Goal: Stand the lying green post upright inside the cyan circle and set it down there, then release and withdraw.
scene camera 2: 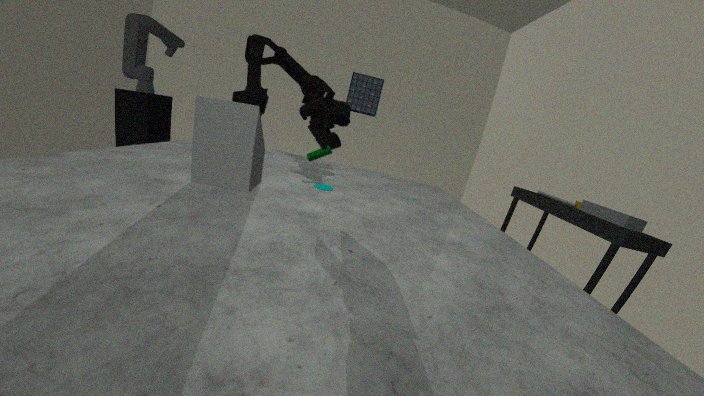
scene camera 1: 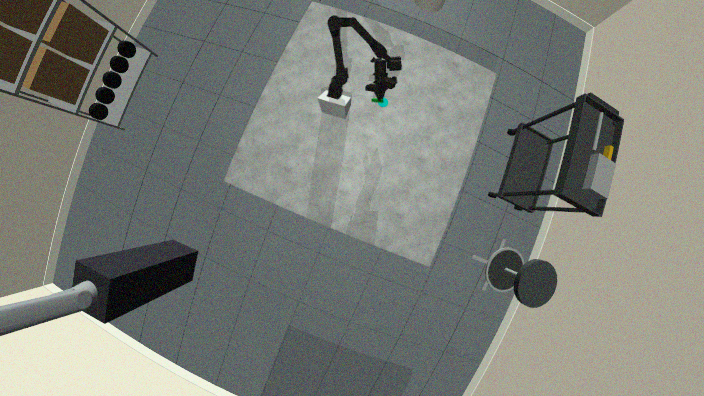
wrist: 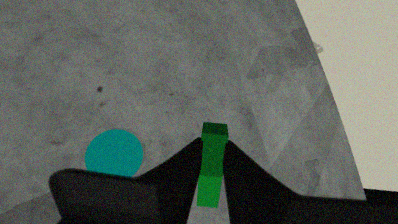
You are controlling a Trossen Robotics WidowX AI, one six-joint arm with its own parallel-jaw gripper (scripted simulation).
my gripper: holds a green post (wrist: 214, 135)
